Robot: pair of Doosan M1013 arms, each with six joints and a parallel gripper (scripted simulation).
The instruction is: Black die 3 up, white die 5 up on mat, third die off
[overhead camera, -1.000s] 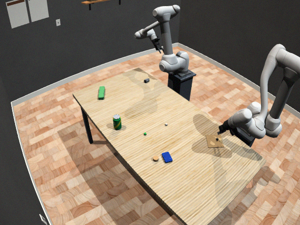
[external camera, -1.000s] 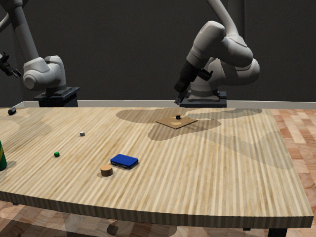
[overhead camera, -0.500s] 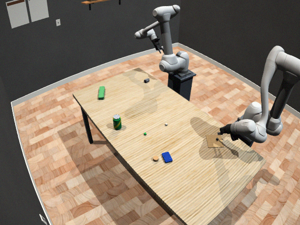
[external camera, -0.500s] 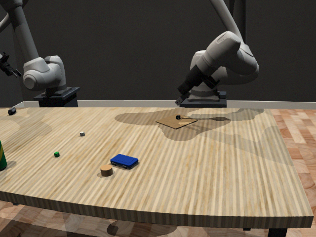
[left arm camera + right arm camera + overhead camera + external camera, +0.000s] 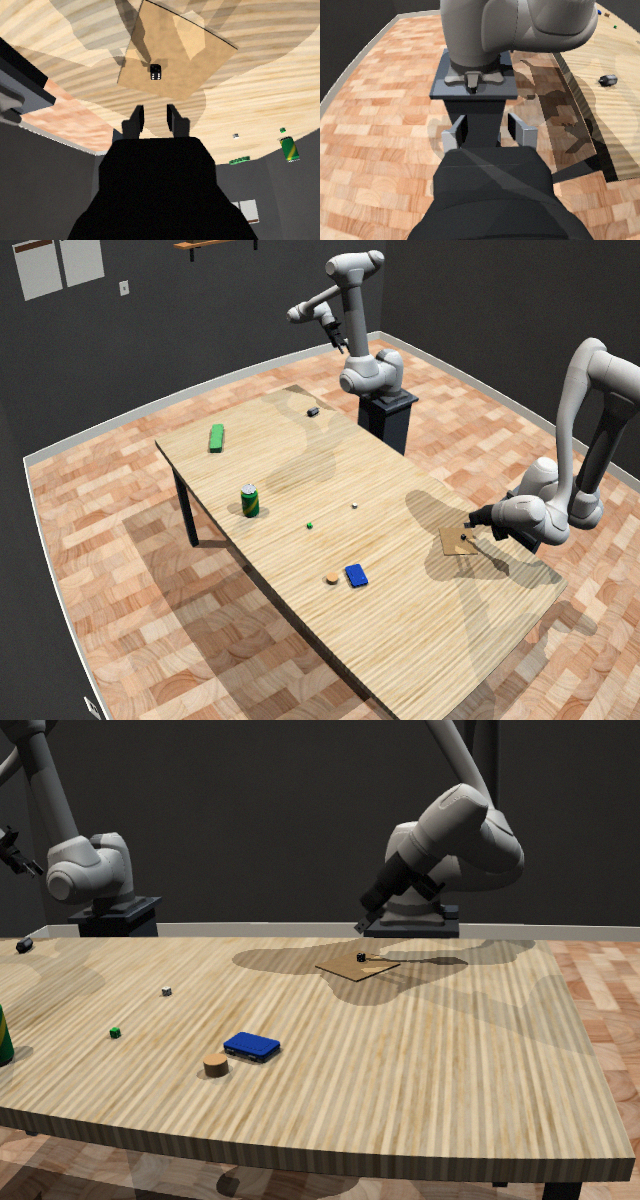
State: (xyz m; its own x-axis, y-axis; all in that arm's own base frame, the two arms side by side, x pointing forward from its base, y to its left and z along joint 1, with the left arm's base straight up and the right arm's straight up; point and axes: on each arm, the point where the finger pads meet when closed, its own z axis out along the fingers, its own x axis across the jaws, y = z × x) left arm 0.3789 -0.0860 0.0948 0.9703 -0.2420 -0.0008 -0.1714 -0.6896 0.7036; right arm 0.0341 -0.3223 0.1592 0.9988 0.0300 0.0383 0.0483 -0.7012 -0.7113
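The black die is 1 cm to the right of my left hand and 8 cm below it. From my left hand the other things lie so: blue case: 46 cm ahead, 8 cm to the right, 8 cm below; tan mat: 3 cm ahead, 1 cm to the right, 9 cm below; white die: 27 cm ahead, 38 cm to the right, 9 cm below.
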